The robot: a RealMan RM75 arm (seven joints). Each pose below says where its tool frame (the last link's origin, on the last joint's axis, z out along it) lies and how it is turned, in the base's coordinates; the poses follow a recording.
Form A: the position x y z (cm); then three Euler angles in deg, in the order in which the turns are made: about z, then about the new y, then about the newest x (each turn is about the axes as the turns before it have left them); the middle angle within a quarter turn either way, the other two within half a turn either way.
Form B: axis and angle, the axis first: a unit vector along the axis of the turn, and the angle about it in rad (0 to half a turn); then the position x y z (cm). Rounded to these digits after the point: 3 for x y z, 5 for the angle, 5 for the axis.
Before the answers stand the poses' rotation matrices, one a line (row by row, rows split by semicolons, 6 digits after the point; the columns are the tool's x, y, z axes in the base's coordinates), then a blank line. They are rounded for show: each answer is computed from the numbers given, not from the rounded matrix.
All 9 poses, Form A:
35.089 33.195 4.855 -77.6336 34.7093 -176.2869
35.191 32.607 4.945 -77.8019 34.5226 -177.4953
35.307 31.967 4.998 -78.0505 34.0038 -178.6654
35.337 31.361 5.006 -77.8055 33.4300 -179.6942
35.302 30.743 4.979 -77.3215 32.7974 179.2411
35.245 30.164 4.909 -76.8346 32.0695 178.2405
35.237 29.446 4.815 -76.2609 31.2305 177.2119
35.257 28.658 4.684 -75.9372 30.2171 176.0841
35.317 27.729 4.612 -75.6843 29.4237 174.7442
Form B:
0.176053 -0.982645 -0.058433; -0.802978 -0.177693 0.568903; -0.569413 -0.053236 -0.820326
0.174084 -0.981722 -0.076917; -0.805301 -0.186883 0.562641; -0.566731 -0.036006 -0.823116
0.171644 -0.980762 -0.092974; -0.811036 -0.194250 0.551803; -0.559248 -0.019308 -0.828776
0.176285 -0.978043 -0.111152; -0.815729 -0.208354 0.539607; -0.550918 -0.004454 -0.834548
0.184493 -0.973957 -0.131797; -0.820095 -0.226460 0.525509; -0.541670 0.011134 -0.840517
0.193007 -0.969544 -0.150770; -0.825132 -0.243529 0.509755; -0.530948 0.026019 -0.847005
0.203084 -0.964248 -0.170245; -0.830622 -0.261719 0.491498; -0.518482 0.041593 -0.854076
0.209970 -0.959414 -0.188249; -0.838227 -0.275758 0.470461; -0.503278 0.059013 -0.862107
0.215370 -0.953747 -0.209719; -0.843964 -0.289829 0.451358; -0.491264 0.079787 -0.867349

-0.75421 0.61945 0.21781 2.71646 35.089 33.195 4.855
-0.75457 0.61739 0.22237 2.73370 35.191 32.607 4.945
-0.75488 0.61631 0.22434 2.75365 35.307 31.967 4.998
-0.75758 0.61236 0.22602 2.77432 35.337 31.361 5.006
-0.76151 0.60680 0.22779 2.79709 35.302 30.743 4.979
-0.76544 0.60157 0.22851 2.82010 35.245 30.164 4.909
-0.76984 0.59587 0.22865 2.84506 35.237 29.446 4.815
-0.77313 0.59196 0.22772 2.87226 35.257 28.658 4.684
-0.77582 0.58785 0.22922 2.89977 35.317 27.729 4.612

